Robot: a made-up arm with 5 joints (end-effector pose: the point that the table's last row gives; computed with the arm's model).
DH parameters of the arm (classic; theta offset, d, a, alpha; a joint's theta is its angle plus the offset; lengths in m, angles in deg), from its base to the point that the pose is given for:
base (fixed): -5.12 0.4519 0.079 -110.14
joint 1: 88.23 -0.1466 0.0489 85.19
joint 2: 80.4 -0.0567 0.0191 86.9
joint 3: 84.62 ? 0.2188 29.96
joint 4: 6.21 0.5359 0.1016 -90
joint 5: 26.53 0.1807 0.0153 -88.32
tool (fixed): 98.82 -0.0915 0 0
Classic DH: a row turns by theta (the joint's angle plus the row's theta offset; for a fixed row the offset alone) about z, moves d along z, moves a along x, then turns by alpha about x.
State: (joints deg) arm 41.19 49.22 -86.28 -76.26 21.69
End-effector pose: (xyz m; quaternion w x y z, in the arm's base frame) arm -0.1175 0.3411 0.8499 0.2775 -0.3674 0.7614 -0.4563
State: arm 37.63 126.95 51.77 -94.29 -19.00
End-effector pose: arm 0.4564 -0.2744 0.1763 0.6027 0.1414 -0.7460 0.2455
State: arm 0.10 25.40 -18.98 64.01 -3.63
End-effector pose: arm 0.0578 0.0064 0.2751 0.8969 0.0289 -0.0885 0.4323
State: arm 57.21 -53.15 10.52 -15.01 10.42
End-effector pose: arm 0.0754 -0.2939 0.0853 0.4449 -0.0397 0.3142 0.8377
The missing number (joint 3, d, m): -0.4629
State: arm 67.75 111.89 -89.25 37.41 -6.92
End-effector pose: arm 0.1920 0.0515 0.6908 0.5555 0.4739 -0.5959 0.3344
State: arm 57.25 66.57 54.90 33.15 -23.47
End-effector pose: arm 0.0121 -0.0983 0.2266 0.8640 0.3566 0.0921 -0.3432
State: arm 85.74 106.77 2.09 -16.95 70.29
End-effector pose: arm 0.2270 -0.2503 0.1538 0.9162 -0.2401 -0.1795 -0.2660
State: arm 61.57 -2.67 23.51 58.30 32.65
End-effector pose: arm -0.0575 -0.1797 0.3164 0.8083 -0.3877 0.3962 0.1985
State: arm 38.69 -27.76 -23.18 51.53 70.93
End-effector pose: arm 0.0039 -0.1650 0.2870 0.4809 -0.5755 0.0535 0.6594
